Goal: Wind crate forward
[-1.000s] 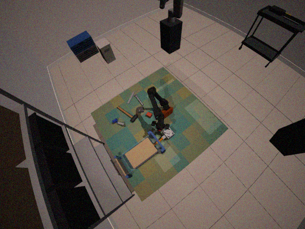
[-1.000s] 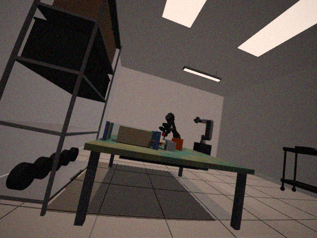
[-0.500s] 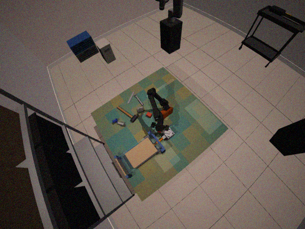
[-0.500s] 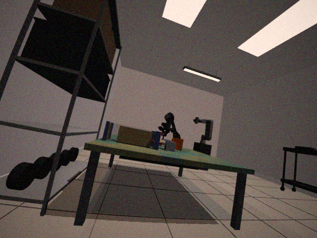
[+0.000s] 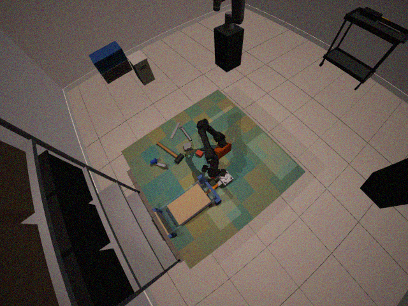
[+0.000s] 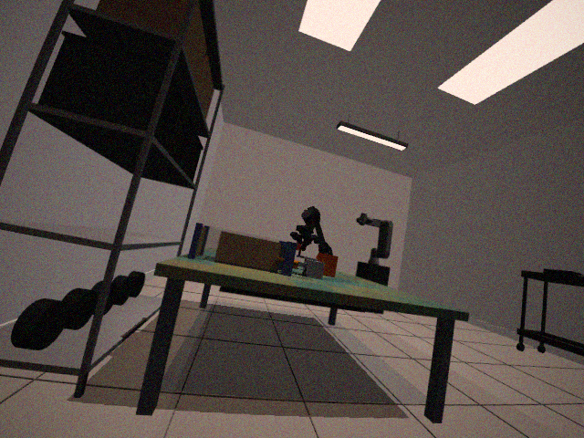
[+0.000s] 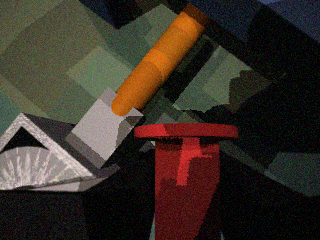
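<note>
The red-knobbed crank handle is 40 mm behind my gripper tip, 30 mm below it and 10 mm to the left of it. From my gripper tip the other things lie so: red knob (10 mm to the right, 10 mm behind); winch (100 mm below, 100 mm behind, 50 mm to the left); grey block (430 mm to the right, 120 mm below, 10 mm behind).
</note>
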